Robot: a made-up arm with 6 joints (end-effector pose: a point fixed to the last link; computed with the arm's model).
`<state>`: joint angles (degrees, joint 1 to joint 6).
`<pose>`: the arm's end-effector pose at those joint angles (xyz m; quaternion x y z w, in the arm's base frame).
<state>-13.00 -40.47 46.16 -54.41 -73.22 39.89</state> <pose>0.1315 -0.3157 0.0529 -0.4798 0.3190 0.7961 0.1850</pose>
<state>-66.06 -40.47 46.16 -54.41 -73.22 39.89</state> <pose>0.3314 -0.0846 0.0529 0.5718 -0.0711 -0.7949 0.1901</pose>
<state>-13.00 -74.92 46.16 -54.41 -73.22 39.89</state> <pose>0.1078 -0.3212 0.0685 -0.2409 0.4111 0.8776 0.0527</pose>
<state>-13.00 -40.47 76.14 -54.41 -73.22 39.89</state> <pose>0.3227 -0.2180 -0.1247 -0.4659 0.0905 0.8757 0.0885</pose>
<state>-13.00 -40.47 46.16 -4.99 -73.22 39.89</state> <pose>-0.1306 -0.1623 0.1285 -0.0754 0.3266 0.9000 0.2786</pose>
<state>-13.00 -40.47 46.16 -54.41 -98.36 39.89</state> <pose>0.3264 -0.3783 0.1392 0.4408 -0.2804 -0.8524 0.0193</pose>
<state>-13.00 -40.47 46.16 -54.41 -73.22 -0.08</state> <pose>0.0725 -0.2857 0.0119 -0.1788 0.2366 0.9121 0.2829</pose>
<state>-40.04 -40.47 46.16 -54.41 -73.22 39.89</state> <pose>0.2607 -0.2214 0.0529 0.5411 -0.1980 -0.8173 0.0063</pose>
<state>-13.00 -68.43 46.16 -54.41 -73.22 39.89</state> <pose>0.1115 -0.3204 0.0645 -0.2882 0.3964 0.8681 0.0783</pose>
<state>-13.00 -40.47 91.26 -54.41 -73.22 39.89</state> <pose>0.3929 -0.1218 -0.2015 -0.4468 -0.0280 0.8934 0.0371</pose>
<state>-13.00 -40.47 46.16 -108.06 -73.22 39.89</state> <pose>0.4184 -0.3416 0.2297 -0.8173 0.2450 0.5196 0.0458</pose>
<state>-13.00 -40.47 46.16 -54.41 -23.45 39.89</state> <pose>-0.0529 -0.0115 -0.1874 -0.4883 0.3494 0.5764 0.5543</pose>
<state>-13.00 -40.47 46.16 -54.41 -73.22 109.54</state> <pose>0.1612 -0.2844 0.1758 0.8485 -0.3675 -0.3795 0.0303</pose>
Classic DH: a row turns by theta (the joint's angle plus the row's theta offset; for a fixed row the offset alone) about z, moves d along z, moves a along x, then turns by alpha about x. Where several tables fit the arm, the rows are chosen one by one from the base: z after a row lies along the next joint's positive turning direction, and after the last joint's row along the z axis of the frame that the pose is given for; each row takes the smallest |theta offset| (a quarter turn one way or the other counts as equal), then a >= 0, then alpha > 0; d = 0 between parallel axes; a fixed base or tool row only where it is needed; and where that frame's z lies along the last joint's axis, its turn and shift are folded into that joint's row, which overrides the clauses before.
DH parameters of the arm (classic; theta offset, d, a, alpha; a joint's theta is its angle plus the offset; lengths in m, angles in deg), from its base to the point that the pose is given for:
base (fixed): 0 0 0 180
joint 1: 0 -0.1 0.07 -90
joint 2: 0 -0.2 0.06 -90
joint 3: -90 0.24 0.1 -90
joint 4: 0 0.07 0.07 -90
joint 5: -90 0.26 0.06 90
joint 6: 0 0.51 0.03 90
tool (fixed): 0 -0.11 0 0

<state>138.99 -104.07 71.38 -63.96 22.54 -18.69</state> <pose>0.5092 -0.1877 -0.2611 0.2712 -0.0424 -0.6076 0.7453</pose>
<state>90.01 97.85 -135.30 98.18 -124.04 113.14</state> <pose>0.2859 -0.1308 0.5418 -0.2115 -0.4813 -0.8281 0.1948</pose>
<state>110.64 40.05 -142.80 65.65 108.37 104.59</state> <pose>-0.1194 0.2400 -0.1531 0.1337 -0.8905 0.4322 0.0485</pose>
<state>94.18 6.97 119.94 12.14 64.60 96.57</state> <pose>0.5822 0.2108 0.0709 0.2607 0.7411 -0.2108 0.5817</pose>
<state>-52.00 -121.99 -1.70 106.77 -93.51 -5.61</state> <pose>-0.0195 0.7292 0.2375 0.5426 0.3094 0.0503 0.7793</pose>
